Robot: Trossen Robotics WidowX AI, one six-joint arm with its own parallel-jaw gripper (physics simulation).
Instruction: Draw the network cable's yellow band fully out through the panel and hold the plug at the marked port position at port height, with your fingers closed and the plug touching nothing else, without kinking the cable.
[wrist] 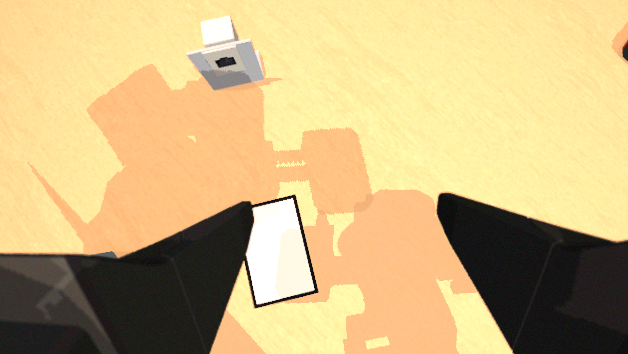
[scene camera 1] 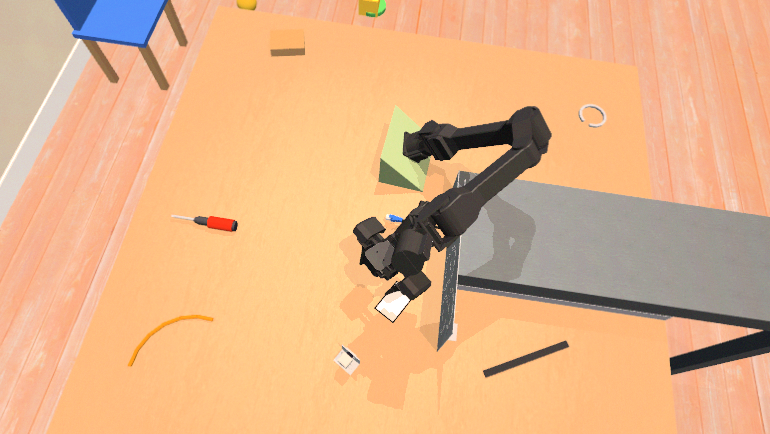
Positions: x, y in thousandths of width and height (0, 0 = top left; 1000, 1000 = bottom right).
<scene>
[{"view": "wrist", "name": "my gripper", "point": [549, 583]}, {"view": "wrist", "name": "black-edged white rectangle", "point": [442, 736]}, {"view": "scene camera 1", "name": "my gripper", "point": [485, 644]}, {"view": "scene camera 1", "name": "dark bar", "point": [731, 796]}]
</scene>
